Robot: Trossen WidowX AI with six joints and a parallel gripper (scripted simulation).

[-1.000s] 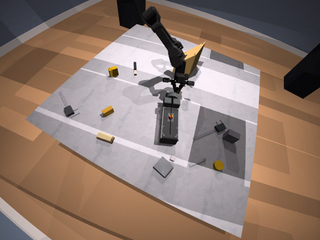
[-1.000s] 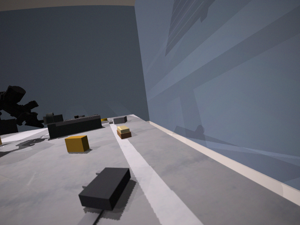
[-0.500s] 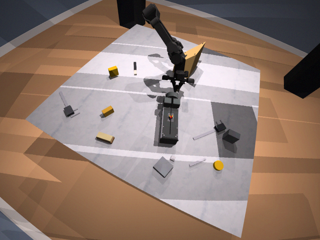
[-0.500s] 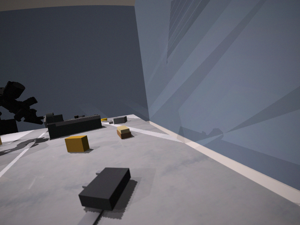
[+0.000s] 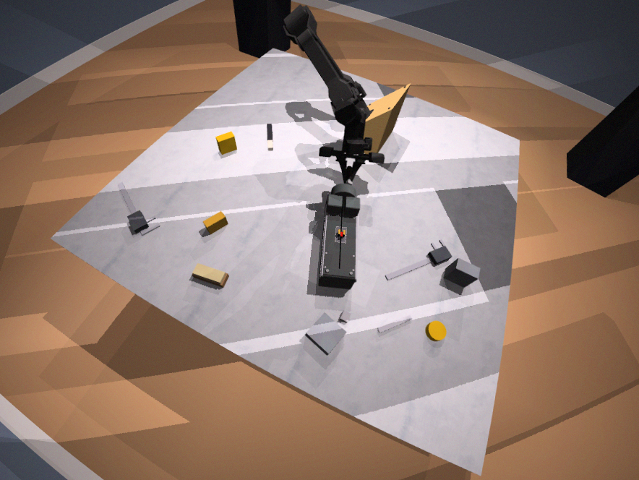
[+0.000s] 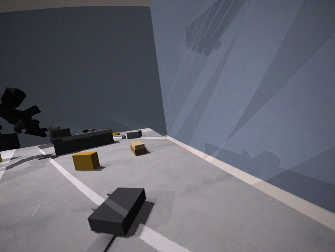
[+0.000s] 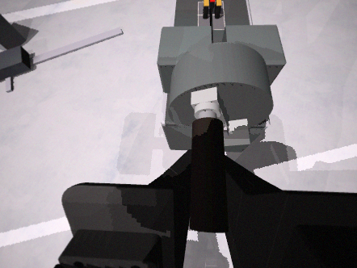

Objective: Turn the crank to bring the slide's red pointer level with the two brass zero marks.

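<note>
Right now the red pointer is 160 mm ahead of my gripper tip, 60 mm to the left of it and 10 mm below it. Also, from my gripper tip: tan block (420 mm ahead, 190 mm to the right, 70 mm below); yellow cube (20 mm ahead, 460 mm to the right, 60 mm below); dark brown crank handle (10 mm behind, 10 mm to the right, 30 mm above).
</note>
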